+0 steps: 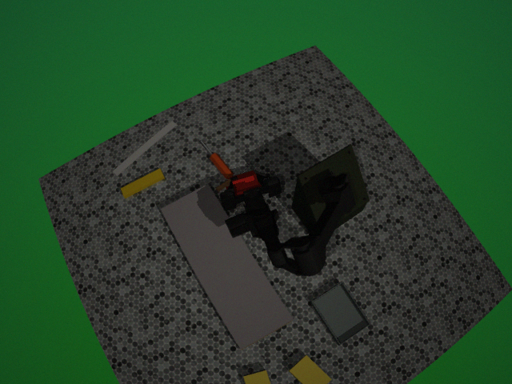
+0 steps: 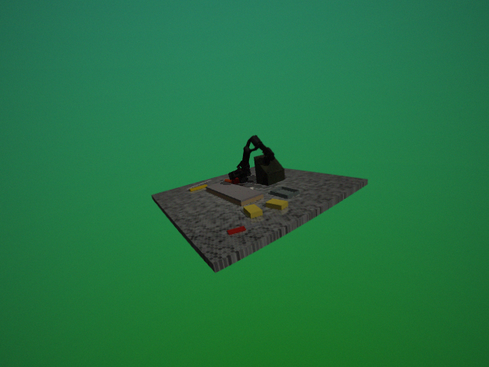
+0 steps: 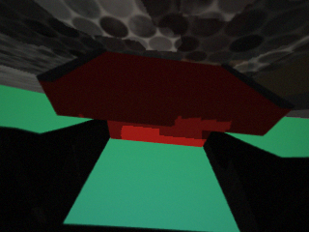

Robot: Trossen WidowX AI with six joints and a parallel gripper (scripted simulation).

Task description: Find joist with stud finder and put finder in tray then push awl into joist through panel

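The red stud finder lies 1 cm below my gripper tip and 1 cm ahead of it. From my gripper tip the other things lie so: awl (6 cm below, 4 cm to the right, 1 cm ahead); then orange-handled tool (17 cm to the right, 5 cm below, 2 cm ahead); then small white block (25 cm to the left, 6 cm below, 6 cm ahead).
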